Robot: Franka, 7 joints.
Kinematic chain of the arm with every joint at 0, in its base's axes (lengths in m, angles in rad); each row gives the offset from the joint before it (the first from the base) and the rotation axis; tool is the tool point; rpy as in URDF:
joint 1: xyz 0 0 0.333 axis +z
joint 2: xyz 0 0 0 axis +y
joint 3: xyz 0 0 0.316 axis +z
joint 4: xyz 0.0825 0 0 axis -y
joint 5: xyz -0.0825 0 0.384 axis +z
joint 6: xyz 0 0 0 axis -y
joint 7: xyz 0.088 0 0 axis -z
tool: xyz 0 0 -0.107 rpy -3.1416 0 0
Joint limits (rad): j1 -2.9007..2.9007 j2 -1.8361..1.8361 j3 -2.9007..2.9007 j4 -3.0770..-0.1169 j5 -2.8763..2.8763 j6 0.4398..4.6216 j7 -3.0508..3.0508
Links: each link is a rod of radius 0.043 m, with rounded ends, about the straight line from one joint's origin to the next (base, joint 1, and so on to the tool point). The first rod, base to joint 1, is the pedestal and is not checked.
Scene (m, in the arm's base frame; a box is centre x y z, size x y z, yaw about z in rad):
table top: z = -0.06
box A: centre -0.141 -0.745 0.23 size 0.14 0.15 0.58 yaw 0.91
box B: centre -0.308 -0.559 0 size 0.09 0.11 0.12 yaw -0.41
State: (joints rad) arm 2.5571 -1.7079 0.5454 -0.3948 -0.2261 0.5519 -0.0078
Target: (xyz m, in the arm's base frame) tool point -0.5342 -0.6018 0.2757
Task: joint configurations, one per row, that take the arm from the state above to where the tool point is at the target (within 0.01 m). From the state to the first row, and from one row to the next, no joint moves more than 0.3 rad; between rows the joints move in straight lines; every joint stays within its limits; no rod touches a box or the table.
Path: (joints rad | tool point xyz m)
1: 2.3034 -1.5652 0.4260 -0.5254 -0.0406 0.5239 0.0783 | 0.3026 -0.5093 0.6039
2: 2.0497 -1.4226 0.3067 -0.6561 0.1449 0.4958 0.1643 | 0.1296 -0.4977 0.7108
3: 1.7960 -1.2799 0.1873 -0.7867 0.3304 0.4678 0.2504 | -0.0108 -0.4184 0.7964
4: 1.5423 -1.1373 0.0680 -0.9174 0.5159 0.4398 0.3364 | -0.0943 -0.2967 0.8586
5: 1.3064 -1.3702 0.3448 -0.7955 0.4994 0.5343 0.3227 | -0.2889 -0.3961 0.7362
6: 1.0705 -1.6032 0.6217 -0.6736 0.4828 0.6288 0.3091 | -0.4875 -0.3871 0.5455
7: 0.8346 -1.8361 0.8986 -0.5517 0.4663 0.7234 0.2954 | -0.6220 -0.2728 0.3122
8: 0.9161 -1.8361 0.9400 -0.5168 0.3345 0.9629 0.2196 | -0.6237 -0.3449 0.3127
9: 0.9976 -1.8361 0.9815 -0.4820 0.2028 1.2024 0.1438 | -0.6118 -0.4275 0.3077
10: 1.0790 -1.8361 1.0229 -0.4471 0.0710 1.4419 0.0680 | -0.5826 -0.5152 0.2956
11: 1.1605 -1.8361 1.0644 -0.4123 -0.0607 1.6814 -0.0078 | -0.5342 -0.6018 0.2757

